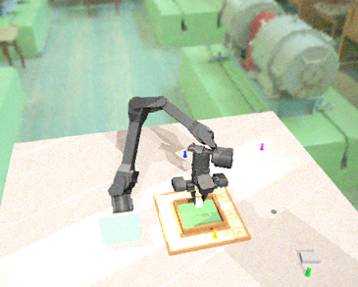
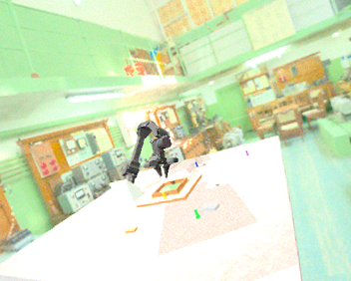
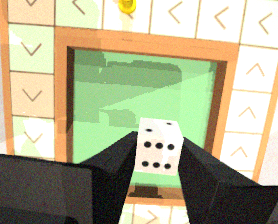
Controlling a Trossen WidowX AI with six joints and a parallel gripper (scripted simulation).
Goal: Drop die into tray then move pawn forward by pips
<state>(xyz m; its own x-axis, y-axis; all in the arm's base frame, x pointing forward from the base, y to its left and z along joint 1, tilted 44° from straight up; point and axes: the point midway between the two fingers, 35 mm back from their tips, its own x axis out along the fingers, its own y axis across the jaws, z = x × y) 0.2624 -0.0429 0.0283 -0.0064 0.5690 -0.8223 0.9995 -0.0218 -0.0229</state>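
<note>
Now: gripper tip 3 cm short of the yellow pawn, 10 cm to the left of it and 5 cm above it. Round my gripper tip: blue pawn: 5 cm ahead, 38 cm to the left, 7 cm below; then white die: right at my gripper tip; then grey tile: 30 cm ahead, 26 cm to the right, 7 cm below.
</note>
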